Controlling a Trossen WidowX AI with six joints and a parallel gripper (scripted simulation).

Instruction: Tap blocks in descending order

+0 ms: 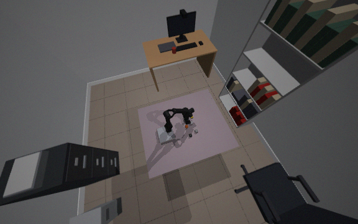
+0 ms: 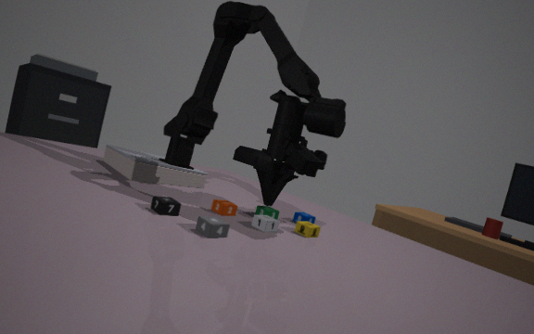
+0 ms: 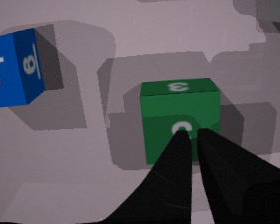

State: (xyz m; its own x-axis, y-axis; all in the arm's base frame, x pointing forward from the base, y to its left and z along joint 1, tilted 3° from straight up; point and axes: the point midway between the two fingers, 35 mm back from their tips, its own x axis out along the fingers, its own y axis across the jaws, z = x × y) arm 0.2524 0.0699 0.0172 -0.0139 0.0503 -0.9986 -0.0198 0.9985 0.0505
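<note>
My gripper tip is 10 mm above the green block. The rest, counted from my gripper tip: blue block (80 mm to the left, 30 mm ahead, 10 mm below); orange block (90 mm to the right, 20 mm behind, 10 mm below); white 1 block (60 mm to the right, 60 mm ahead, 10 mm below).
</note>
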